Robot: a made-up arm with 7 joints.
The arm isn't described. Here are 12 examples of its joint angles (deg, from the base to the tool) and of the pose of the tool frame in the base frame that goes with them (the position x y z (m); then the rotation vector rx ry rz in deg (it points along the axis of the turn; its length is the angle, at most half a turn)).
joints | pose
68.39 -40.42 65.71 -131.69 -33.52 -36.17 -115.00 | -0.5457 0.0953 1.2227 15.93 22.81 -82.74
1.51 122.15 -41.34 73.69 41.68 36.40 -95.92 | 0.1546 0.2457 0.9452 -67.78 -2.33 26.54
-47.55 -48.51 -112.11 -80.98 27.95 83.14 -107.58 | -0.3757 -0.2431 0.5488 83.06 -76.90 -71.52
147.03 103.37 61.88 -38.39 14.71 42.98 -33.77 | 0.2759 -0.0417 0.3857 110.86 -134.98 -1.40
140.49 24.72 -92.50 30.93 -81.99 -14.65 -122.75 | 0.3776 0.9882 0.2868 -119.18 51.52 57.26
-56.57 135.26 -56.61 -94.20 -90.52 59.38 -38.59 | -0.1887 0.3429 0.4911 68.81 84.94 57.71
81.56 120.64 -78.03 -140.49 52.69 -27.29 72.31 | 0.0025 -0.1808 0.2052 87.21 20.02 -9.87
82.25 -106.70 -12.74 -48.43 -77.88 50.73 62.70 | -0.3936 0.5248 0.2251 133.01 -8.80 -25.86
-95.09 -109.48 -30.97 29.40 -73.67 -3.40 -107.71 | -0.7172 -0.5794 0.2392 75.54 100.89 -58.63
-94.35 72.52 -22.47 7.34 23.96 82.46 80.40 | 0.5494 -0.3796 0.8401 -10.32 103.82 -34.10
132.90 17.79 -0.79 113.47 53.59 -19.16 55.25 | 0.1074 0.1893 1.1400 -55.63 32.26 -94.73
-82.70 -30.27 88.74 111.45 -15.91 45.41 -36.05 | 0.1786 0.0353 1.0849 -70.09 -26.50 29.49
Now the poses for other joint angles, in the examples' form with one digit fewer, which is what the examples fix.
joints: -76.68 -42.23 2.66 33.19 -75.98 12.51 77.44
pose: -0.251 0.345 1.151 -90.8 23.5 -74.7
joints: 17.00 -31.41 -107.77 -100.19 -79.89 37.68 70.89
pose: 0.084 -0.289 1.007 -26.3 -4.1 50.1
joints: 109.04 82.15 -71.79 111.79 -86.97 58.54 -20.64
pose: -0.070 0.299 0.881 -80.8 -118.2 8.6
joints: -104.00 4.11 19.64 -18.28 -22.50 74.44 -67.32
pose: -0.339 -0.108 0.463 2.8 168.1 34.3
